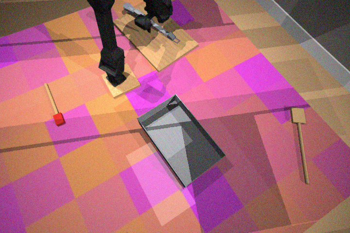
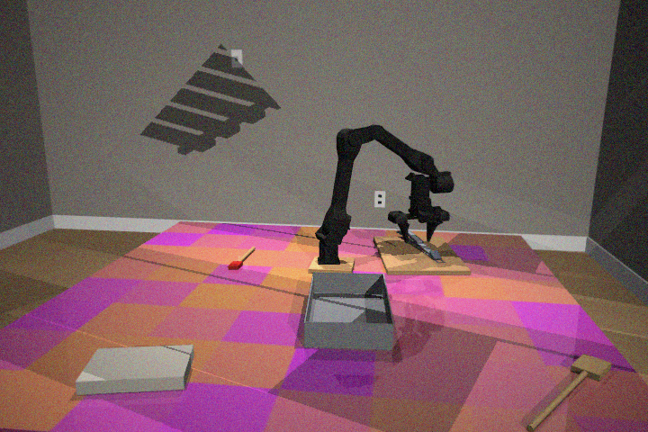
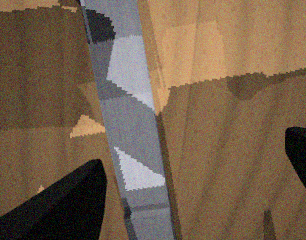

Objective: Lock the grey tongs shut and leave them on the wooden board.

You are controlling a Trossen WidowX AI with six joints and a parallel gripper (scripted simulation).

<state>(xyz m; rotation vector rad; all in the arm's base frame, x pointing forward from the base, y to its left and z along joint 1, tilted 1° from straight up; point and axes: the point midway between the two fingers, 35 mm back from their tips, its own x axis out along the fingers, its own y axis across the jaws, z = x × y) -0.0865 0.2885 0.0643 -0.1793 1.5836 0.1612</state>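
Now: the wooden board 4 cm below my gripper tip. From my gripper tip the other things lie so: grey roasting tin: 47 cm ahead, 27 cm to the right, 2 cm below; red-headed tool: 4 cm ahead, 55 cm to the right, 4 cm below; flat white block: 70 cm ahead, 68 cm to the right, 3 cm below.
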